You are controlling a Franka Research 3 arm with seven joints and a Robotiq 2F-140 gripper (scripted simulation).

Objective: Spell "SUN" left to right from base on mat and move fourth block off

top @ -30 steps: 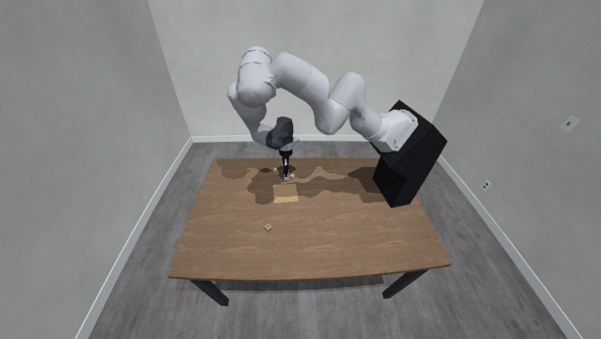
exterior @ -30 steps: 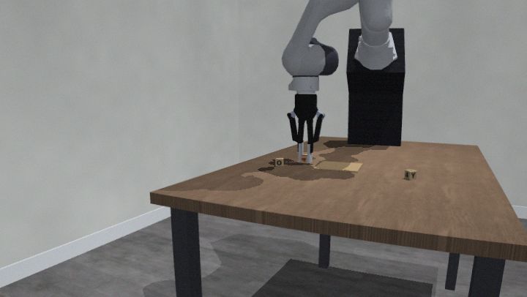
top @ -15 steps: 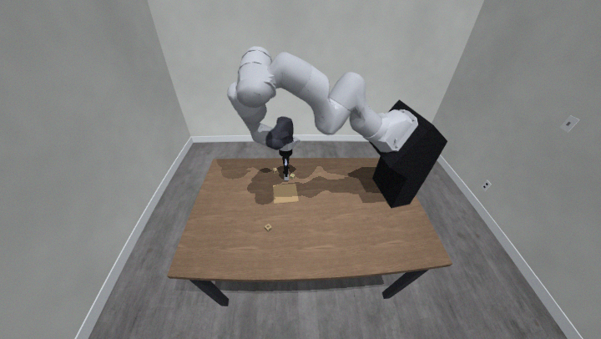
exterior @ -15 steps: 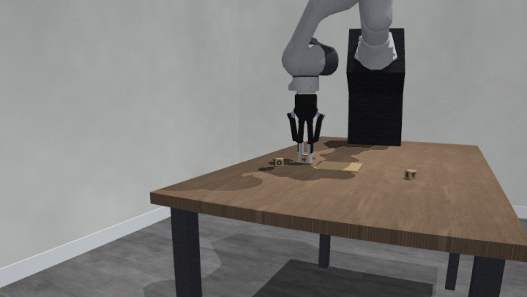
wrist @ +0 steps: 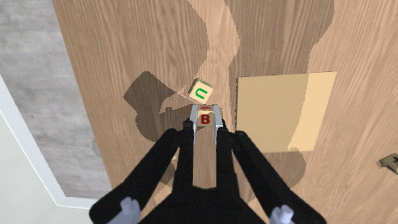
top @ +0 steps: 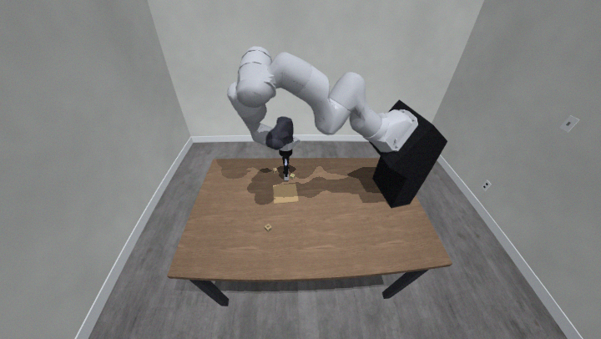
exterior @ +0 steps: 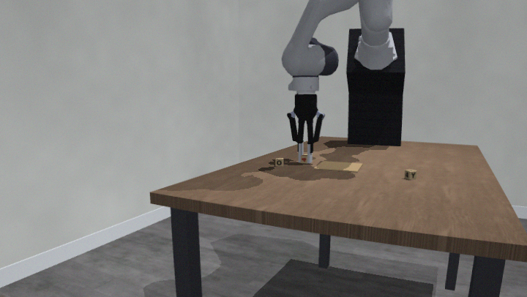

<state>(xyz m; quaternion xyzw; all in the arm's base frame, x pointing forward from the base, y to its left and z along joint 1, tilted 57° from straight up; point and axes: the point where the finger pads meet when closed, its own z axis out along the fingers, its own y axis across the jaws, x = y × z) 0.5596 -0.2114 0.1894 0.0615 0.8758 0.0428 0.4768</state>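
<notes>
Now: hand 4 cm past the U block and 3 cm above it. The rest, counted from my hand: S block 7 cm to the right, 6 cm ahead, 3 cm below; tan mat 12 cm to the left, 4 cm below, 2 cm ahead.
</notes>
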